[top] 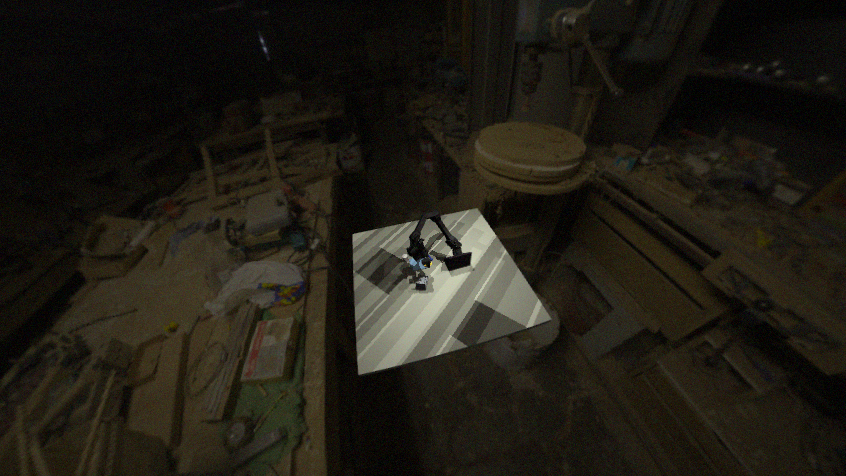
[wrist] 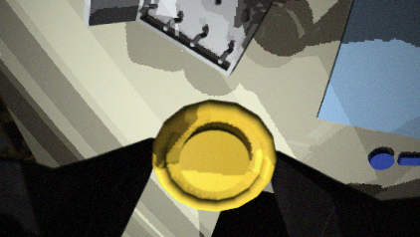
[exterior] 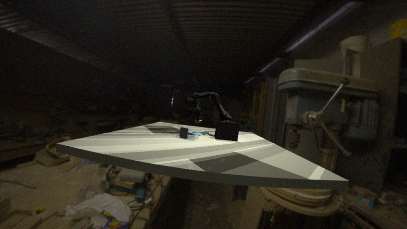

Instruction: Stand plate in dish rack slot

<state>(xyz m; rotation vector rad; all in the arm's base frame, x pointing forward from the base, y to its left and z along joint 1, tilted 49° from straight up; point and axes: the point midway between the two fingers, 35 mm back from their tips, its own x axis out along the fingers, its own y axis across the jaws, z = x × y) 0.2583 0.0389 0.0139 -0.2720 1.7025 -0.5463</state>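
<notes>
Now: gripper tip 10 cm above the grey dish rack, 7 cm short of it and 6 cm to the right of it. The rest, counted from my gripper tip: blue mat: 14 cm to the right, 12 cm below, 4 cm ahead; blue spoon: 17 cm to the right, 12 cm below, 6 cm behind; yellow plate: 1 cm above.
</notes>
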